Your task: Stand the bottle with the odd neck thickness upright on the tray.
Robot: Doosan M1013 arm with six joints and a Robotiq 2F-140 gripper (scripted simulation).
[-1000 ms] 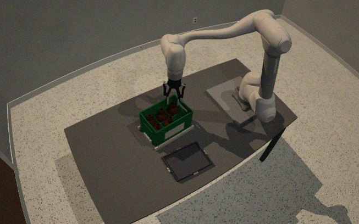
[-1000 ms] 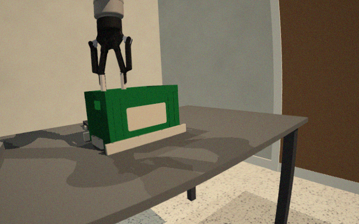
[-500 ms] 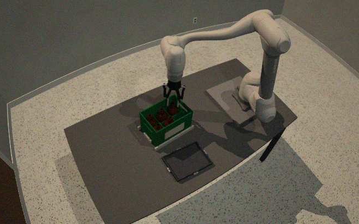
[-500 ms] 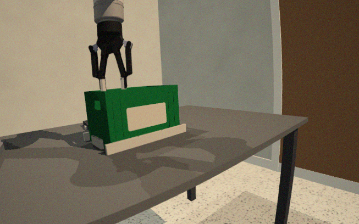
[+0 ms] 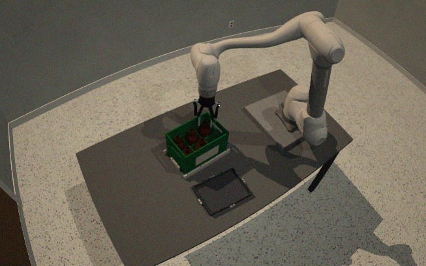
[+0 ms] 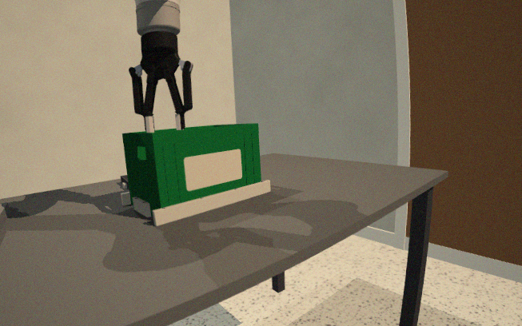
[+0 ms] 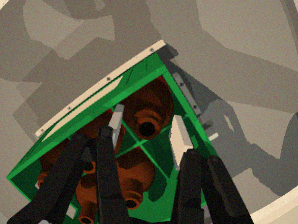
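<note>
Now: the crate 9 cm below my hand, 7 cm ahead of it and 6 cm to the left of it. Round my hand: bottle: 15 cm ahead, 13 cm to the left, 9 cm below; then black tray: 35 cm to the left, 16 cm below, 5 cm ahead.
</note>
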